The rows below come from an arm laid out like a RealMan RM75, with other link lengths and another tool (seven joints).
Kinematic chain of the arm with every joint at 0, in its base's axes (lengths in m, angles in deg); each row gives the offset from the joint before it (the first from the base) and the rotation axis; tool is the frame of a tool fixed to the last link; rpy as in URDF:
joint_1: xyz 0 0 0.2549 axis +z
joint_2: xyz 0 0 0 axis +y
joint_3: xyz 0 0 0.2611 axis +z
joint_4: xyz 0 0 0 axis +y
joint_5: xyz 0 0 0.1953 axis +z
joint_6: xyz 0 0 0 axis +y
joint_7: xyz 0 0 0.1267 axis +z
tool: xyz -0.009 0.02 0.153 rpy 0 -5.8 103.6
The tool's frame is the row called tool.
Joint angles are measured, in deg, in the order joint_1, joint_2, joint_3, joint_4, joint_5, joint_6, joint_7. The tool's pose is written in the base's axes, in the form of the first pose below.
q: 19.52, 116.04, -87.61, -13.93, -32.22, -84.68, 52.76
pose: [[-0.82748 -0.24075 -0.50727 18.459], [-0.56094 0.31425 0.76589 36.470], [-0.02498 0.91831 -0.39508 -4.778], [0 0 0 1]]
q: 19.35, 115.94, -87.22, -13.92, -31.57, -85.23, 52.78
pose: [[-0.82939 -0.22912 -0.50953 18.493], [-0.55816 0.30068 0.77334 36.587], [-0.02398 0.92580 -0.37726 -4.179], [0 0 0 1]]
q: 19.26, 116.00, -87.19, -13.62, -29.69, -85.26, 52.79
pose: [[-0.84064 -0.20667 -0.50061 18.753], [-0.54117 0.28410 0.79147 37.013], [-0.02135 0.93626 -0.35067 -3.483], [0 0 0 1]]
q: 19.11, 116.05, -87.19, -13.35, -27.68, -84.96, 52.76
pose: [[-0.85462 -0.18524 -0.48509 19.197], [-0.51883 0.26684 0.81216 37.508], [-0.02100 0.94577 -0.32416 -2.794], [0 0 0 1]]
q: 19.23, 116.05, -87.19, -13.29, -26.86, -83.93, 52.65
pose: [[-0.86461 -0.18281 -0.46800 19.593], [-0.50166 0.26230 0.82434 37.987], [-0.02794 0.94751 -0.31850 -2.675], [0 0 0 1]]
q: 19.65, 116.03, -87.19, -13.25, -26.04, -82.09, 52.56
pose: [[-0.87734 -0.18478 -0.44287 20.106], [-0.47827 0.26131 0.83844 38.753], [-0.03920 0.94740 -0.31763 -2.695], [0 0 0 1]]
